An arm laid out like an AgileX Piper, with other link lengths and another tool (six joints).
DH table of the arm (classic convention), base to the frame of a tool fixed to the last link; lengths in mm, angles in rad. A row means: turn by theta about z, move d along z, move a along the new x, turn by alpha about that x. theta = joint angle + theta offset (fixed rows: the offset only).
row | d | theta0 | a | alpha
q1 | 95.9 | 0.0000 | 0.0 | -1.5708
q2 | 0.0 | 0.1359 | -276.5 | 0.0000
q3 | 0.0 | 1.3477 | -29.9 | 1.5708
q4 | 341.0 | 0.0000 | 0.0 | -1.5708
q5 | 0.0 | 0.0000 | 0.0 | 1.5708
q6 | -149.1 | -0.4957 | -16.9 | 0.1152
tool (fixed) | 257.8 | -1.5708 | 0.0 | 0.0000
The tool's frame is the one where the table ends.
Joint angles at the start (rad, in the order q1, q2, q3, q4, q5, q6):
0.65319, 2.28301, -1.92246, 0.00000, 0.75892, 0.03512
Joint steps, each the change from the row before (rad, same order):
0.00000, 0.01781, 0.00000, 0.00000, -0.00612, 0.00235
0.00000, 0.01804, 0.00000, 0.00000, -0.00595, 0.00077
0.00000, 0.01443, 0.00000, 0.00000, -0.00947, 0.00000
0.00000, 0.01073, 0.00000, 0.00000, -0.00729, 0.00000
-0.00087, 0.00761, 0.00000, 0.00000, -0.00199, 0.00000
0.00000, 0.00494, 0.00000, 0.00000, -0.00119, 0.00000
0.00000, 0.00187, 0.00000, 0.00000, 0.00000, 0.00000
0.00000, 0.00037, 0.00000, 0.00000, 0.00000, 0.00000
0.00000, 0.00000, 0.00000, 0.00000, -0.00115, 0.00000
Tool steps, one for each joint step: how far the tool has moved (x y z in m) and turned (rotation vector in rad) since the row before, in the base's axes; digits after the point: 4 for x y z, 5 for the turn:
0.0009, 0.0006, -0.0106, -0.00616, 0.01001, -0.00202
0.0008, 0.0005, -0.0108, -0.00704, 0.00983, -0.00067
0.0008, 0.0006, -0.0083, -0.00301, 0.00394, 0.00000
0.0005, 0.0004, -0.0062, -0.00209, 0.00273, 0.00000
0.0005, -0.0003, -0.0046, -0.00341, 0.00446, -0.00087
0.0001, 0.0001, -0.0030, -0.00228, 0.00298, 0.00000
0.0000, 0.0000, -0.0012, -0.00114, 0.00149, 0.00000
0.0000, 0.0000, -0.0002, -0.00022, 0.00029, 0.00000
0.0001, 0.0001, 0.0001, 0.00070, -0.00091, 0.00000

